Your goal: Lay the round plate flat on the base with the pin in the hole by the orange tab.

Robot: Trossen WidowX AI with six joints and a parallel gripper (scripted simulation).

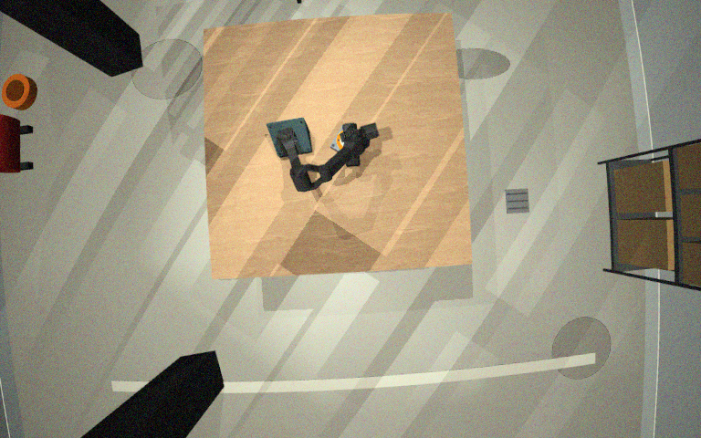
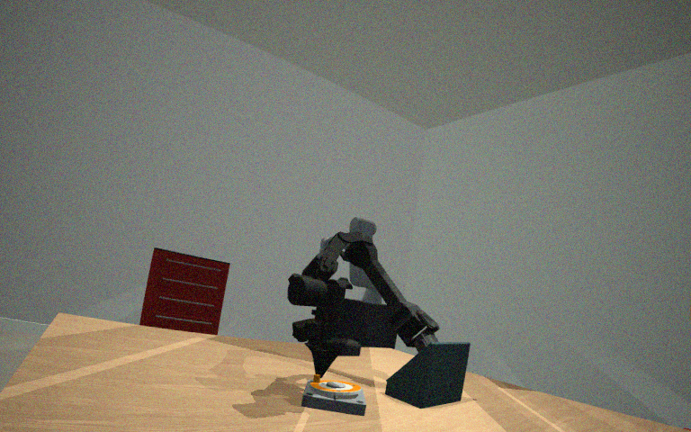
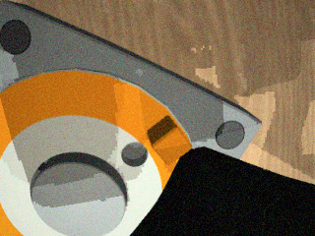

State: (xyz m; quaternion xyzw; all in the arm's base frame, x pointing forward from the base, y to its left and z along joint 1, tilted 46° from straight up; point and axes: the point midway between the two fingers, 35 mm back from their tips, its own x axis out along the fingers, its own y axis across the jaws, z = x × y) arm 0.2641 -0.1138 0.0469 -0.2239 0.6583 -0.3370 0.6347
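Now: the square grey base 5 cm to the left of my gripper tip, 2 cm below it and 1 cm behind it.
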